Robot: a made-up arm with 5 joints. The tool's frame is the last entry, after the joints. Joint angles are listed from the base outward.
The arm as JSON. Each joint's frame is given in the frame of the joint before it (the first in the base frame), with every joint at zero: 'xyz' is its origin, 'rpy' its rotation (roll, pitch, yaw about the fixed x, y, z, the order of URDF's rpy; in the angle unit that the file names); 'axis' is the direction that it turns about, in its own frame. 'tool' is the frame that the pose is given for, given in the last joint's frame.
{
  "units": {
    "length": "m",
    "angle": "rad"
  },
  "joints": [
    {
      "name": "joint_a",
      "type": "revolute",
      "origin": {
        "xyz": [
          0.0,
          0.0,
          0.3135
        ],
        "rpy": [
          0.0,
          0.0,
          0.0
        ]
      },
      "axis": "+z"
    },
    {
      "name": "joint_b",
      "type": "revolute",
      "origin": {
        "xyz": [
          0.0,
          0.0,
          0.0
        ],
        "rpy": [
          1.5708,
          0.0,
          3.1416
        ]
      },
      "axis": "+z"
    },
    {
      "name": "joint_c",
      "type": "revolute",
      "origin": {
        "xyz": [
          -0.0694,
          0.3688,
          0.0
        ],
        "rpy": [
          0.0,
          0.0,
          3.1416
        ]
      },
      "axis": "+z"
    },
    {
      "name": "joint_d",
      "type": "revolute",
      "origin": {
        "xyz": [
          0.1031,
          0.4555,
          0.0
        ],
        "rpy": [
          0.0,
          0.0,
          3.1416
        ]
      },
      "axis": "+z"
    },
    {
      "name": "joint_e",
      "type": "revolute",
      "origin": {
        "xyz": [
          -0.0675,
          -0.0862,
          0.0
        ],
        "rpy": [
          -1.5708,
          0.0,
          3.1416
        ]
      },
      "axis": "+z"
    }
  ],
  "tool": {
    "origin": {
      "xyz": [
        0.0,
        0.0,
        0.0
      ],
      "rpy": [
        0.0,
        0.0,
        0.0
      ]
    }
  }
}
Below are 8 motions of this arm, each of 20 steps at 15 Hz.
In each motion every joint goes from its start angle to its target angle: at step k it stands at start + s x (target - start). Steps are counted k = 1, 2, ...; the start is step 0. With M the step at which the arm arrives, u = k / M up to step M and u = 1 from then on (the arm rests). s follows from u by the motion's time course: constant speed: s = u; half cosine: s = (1 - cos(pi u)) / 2; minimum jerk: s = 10 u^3 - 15 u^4 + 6 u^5.
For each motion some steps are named. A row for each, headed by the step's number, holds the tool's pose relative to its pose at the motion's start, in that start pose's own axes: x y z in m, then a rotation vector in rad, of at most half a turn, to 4 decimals.
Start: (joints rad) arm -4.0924 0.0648 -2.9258 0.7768 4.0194
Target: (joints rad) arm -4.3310 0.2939 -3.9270 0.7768 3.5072
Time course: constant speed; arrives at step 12
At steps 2, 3, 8, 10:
2: -0.0220 0.0202 -0.0518 -0.0731 -0.1111 -0.1070
3: -0.0296 0.0289 -0.0796 -0.1067 -0.1683 -0.1618
8: -0.0321 0.0565 -0.2315 -0.2479 -0.4692 -0.4455
10: -0.0167 0.0587 -0.2951 -0.2922 -0.5961 -0.5612

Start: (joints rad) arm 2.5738 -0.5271 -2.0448 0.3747 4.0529
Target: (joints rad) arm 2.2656 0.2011 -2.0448 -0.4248 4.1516
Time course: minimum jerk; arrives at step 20
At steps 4, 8, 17, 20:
4: 0.0115 -0.0176 0.0255 0.0055 -0.0140 -0.0048
8: 0.0589 -0.1146 0.1271 0.0291 -0.0764 -0.0269
17: 0.1436 -0.4574 0.2616 0.0795 -0.2332 -0.0886
20: 0.1460 -0.4731 0.2628 0.0813 -0.2395 -0.0913

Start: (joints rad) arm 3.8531 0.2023 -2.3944 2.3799 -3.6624
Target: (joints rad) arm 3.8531 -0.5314 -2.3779 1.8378 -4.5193
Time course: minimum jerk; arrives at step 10
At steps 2, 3, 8, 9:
2: 0.0229 0.0132 -0.0176 0.0379 -0.0624 -0.0496
3: 0.0665 0.0382 -0.0471 0.1145 -0.1707 -0.1393
8: 0.4486 0.2573 -0.1416 0.9706 -0.7323 -0.7083
9: 0.4749 0.2724 -0.1389 1.0399 -0.7506 -0.7337

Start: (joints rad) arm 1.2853 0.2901 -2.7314 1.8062 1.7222
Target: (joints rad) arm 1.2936 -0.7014 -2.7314 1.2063 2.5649
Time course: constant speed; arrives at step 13
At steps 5, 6, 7, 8, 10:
5: 0.0229 0.1541 -0.3087 0.5839 -0.1920 0.3120
6: 0.0301 0.1999 -0.3628 0.6940 -0.2536 0.3691
7: 0.0380 0.2502 -0.4132 0.8013 -0.3228 0.4232
8: 0.0466 0.3047 -0.4596 0.9053 -0.3995 0.4738
10: 0.0660 0.4253 -0.5388 1.1024 -0.5750 0.5620

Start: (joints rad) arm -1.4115 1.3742 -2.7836 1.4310 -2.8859
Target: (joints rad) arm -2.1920 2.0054 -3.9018 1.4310 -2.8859
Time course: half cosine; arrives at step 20
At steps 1, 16, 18, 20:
1: -0.0013 -0.0042 -0.0001 -0.0009 -0.0029 0.0048
16: 0.1361 -0.5882 -0.0229 0.0291 -0.4437 0.6975
18: 0.1708 -0.6212 -0.0253 0.0450 -0.4787 0.7505
20: 0.1833 -0.6318 -0.0262 0.0510 -0.4907 0.7686

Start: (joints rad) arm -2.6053 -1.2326 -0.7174 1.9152 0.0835
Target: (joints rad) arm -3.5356 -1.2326 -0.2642 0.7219 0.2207
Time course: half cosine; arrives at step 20
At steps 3, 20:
3: 0.0099 0.0063 0.0070 0.0007 0.0404 0.0581
20: 0.0282 0.1952 0.1263 -0.2692 0.7419 1.0037

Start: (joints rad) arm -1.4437 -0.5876 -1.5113 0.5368 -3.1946
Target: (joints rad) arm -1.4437 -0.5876 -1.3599 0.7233 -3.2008
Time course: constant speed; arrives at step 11
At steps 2, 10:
2: 0.0148 0.0008 0.0127 -0.0033 0.0613 -0.0011
10: 0.0786 0.0042 0.0573 -0.0171 0.3067 -0.0056

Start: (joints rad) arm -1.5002 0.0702 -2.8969 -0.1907 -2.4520
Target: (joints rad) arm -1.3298 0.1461 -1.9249 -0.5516 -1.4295
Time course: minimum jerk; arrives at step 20
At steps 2, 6, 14, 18, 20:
2: 0.0039 -0.0030 0.0005 0.0036 0.0046 0.0102
6: 0.0758 -0.0562 0.0021 0.0748 0.0838 0.1939
14: 0.3856 -0.2246 -0.1385 0.5105 0.3157 0.9635
18: 0.4448 -0.2448 -0.1997 0.6385 0.3385 1.1258
20: 0.4479 -0.2457 -0.2033 0.6458 0.3394 1.1346

